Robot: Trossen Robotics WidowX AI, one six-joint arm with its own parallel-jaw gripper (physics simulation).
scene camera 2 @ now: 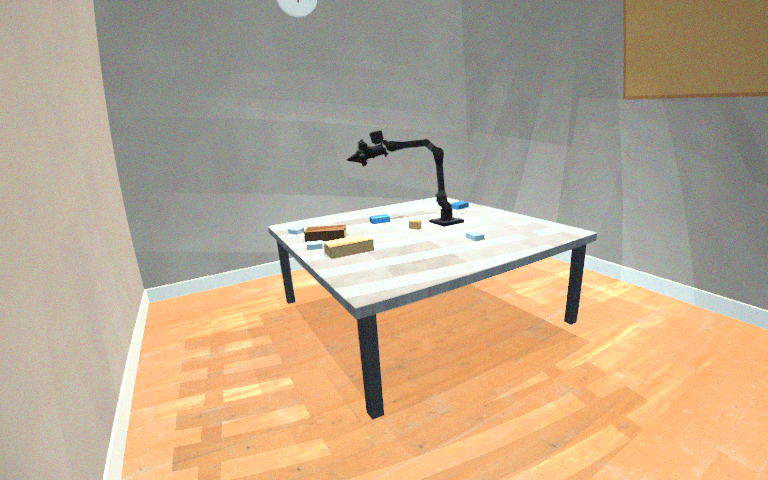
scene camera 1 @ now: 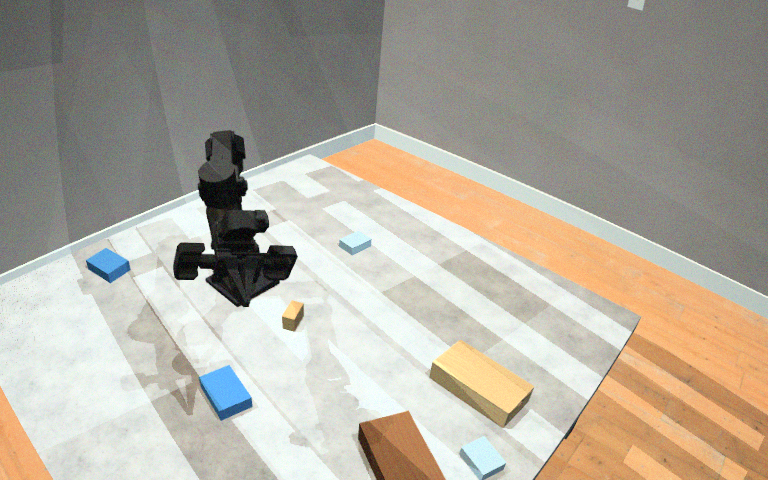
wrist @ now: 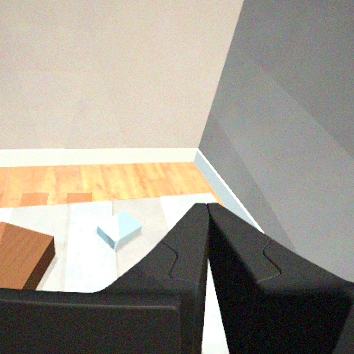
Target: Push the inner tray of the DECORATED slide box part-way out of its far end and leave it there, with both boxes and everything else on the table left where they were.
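Places are measured from the arm's base along level axes (x ahead, y down, z left), in metres.
Where they show: gripper, fingertip midpoint: (scene camera 2: pixel 347 159) (scene camera 1: pixel 247 305) (wrist: pixel 205 214); arm's base, origin of the base link: (scene camera 2: pixel 447 219).
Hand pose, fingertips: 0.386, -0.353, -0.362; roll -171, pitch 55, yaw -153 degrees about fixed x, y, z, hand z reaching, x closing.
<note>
Each offset is from my fingertips to the top centre of the thing, as dx, dy, dz. Level surfaces: height alone.
A pale tan wooden box @[+0.265, +0.319, +0.387] (scene camera 1: pixel 481 379) (scene camera 2: pixel 348 247) and a reddish-brown wooden box @[+0.233, +0.318, +0.114] (scene camera 1: pixel 399 444) (scene camera 2: pixel 325 233) (wrist: pixel 24 255) lie flat and apart on the table. I cannot tell from their surfaces which is decorated. No tray visibly sticks out of either; the brown box's near end is cut off in scene camera 1, and their far ends are partly hidden. A small dark notch shows low on the tan box's end. My gripper (scene camera 1: pixel 244 300) (scene camera 2: pixel 349 159) (wrist: pixel 205 214) is shut and empty, high above the table and well away from both boxes.
Light blue blocks @[+0.349, +0.344, +0.218] (scene camera 1: pixel 481 457) @[-0.252, +0.344, +0.673] (scene camera 1: pixel 355 242) @[+0.297, +0.344, -0.116] (scene camera 2: pixel 295 230) (wrist: pixel 120 230) lie near the boxes and right of the arm's base. Blue blocks @[-0.153, +0.338, +0.054] (scene camera 1: pixel 225 392) @[-0.718, +0.338, +0.156] (scene camera 1: pixel 107 264) (scene camera 2: pixel 379 218) and a small tan block @[-0.188, +0.329, +0.321] (scene camera 1: pixel 292 315) (scene camera 2: pixel 415 224) lie on the table @[dy +0.369] (scene camera 2: pixel 407 277).
</note>
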